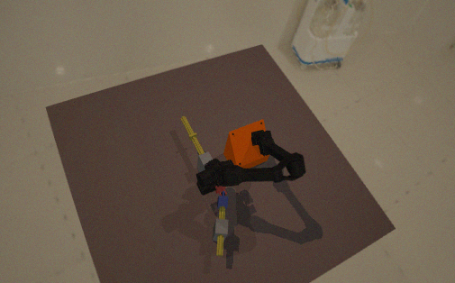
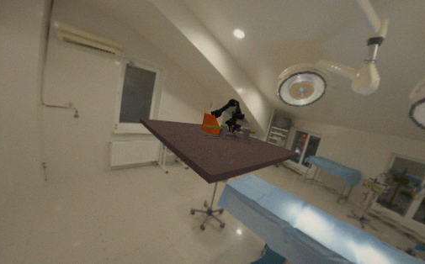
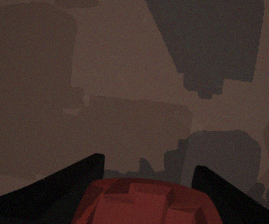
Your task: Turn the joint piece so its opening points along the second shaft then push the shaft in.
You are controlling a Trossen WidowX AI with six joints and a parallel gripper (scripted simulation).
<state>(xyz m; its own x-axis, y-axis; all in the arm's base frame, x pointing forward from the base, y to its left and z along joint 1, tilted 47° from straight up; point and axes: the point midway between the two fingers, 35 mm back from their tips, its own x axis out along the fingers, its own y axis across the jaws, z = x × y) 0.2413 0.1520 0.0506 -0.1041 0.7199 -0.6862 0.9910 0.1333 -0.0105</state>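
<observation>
Now: the red square joint piece 40 mm above my gripper tip and 20 mm to the left of it.
</observation>
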